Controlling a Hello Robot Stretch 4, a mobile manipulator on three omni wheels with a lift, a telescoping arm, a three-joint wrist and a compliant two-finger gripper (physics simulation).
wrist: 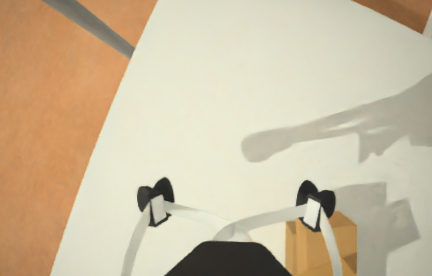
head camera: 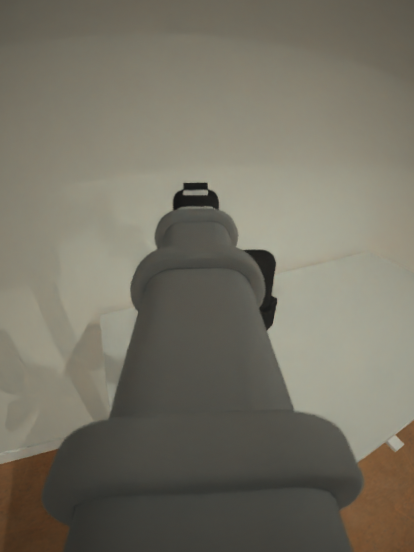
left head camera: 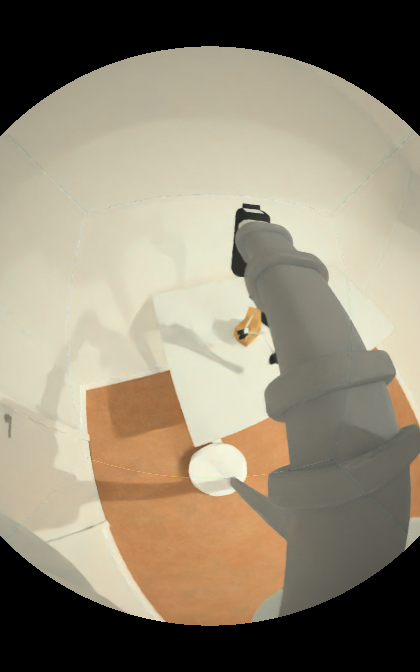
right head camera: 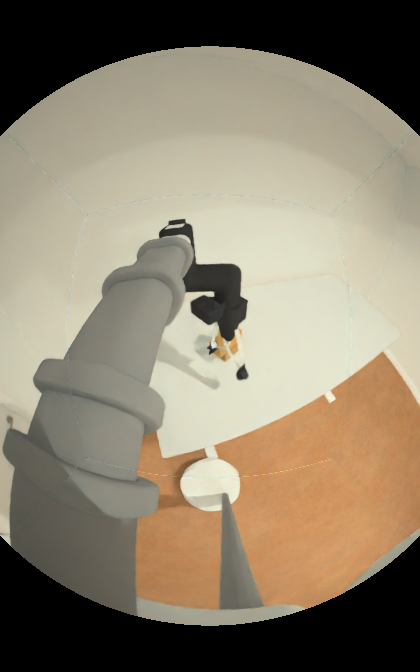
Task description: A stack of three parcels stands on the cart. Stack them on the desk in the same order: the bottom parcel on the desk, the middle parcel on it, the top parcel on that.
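Places are measured from the robot's base along level axes (x left, y back, z up), in metres.
Pixels of known places: gripper, fingertip midpoint: (wrist: 235, 195).
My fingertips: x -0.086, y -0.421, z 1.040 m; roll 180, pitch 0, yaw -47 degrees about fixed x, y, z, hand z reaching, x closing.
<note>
Behind a point stands the place of what it marks.
Tan cardboard parcels (left head camera: 246, 341) (right head camera: 221, 356) (wrist: 327, 250) @(x -0.065, y -0.530, z 1.025 m) stand together on the white desk (head camera: 345, 345) @(x -0.487, y -0.644, z 0.923 m) (left head camera: 200, 400) (right head camera: 300, 325) (wrist: 215, 75) @(x -0.008, y -0.307, z 0.923 m). They partly overlap in view, so their number and exact stacking cannot be told. In the wrist view they are at the lower right, partly behind the right finger and cut by the bottom edge. My gripper (left head camera: 258, 346) (right head camera: 227, 360) (wrist: 235, 195) @(x -0.086, y -0.421, z 1.040 m) is open above the desk, its fingers wide apart with bare desk showing between the tips. The parcels are off to the right of the gap in the wrist view. The cart cannot be made out for certain.
My grey arm (head camera: 200, 350) @(x 0.001, y -0.164, z 1.457 m) (left head camera: 315, 320) (right head camera: 120, 335) hides part of the desk. A round white top (left head camera: 217, 465) (right head camera: 210, 475) stands by the desk's near corner, with a grey bar (left head camera: 257, 505) (right head camera: 235, 560) (wrist: 95, 29) in front. A wall (head camera: 200, 110) @(x -0.021, y -1.071, z 1.603 m) rises behind the desk.
</note>
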